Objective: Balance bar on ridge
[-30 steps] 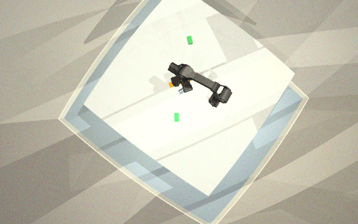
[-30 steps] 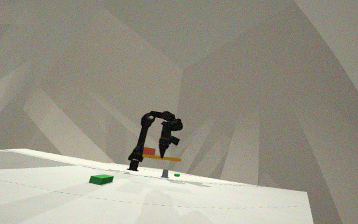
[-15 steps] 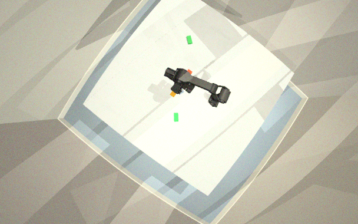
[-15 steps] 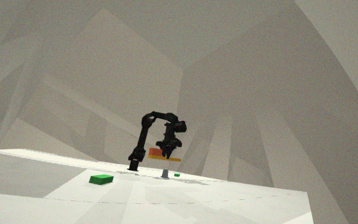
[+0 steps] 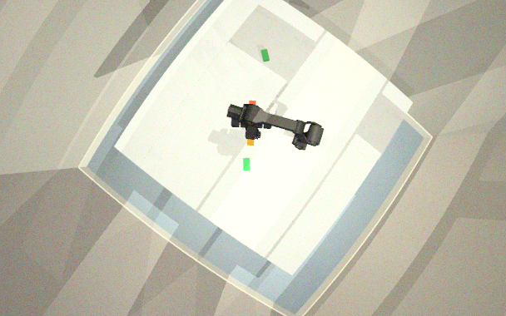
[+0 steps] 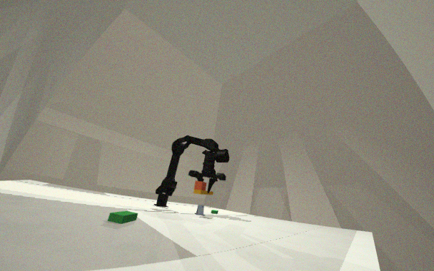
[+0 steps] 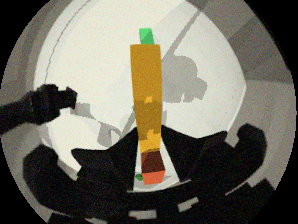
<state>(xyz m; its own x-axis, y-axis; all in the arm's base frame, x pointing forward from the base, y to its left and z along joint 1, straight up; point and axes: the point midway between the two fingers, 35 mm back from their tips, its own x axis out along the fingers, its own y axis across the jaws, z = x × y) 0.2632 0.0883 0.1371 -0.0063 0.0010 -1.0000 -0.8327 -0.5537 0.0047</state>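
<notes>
My gripper tip is now 60 mm above the ridge and 10 mm past it.
</notes>
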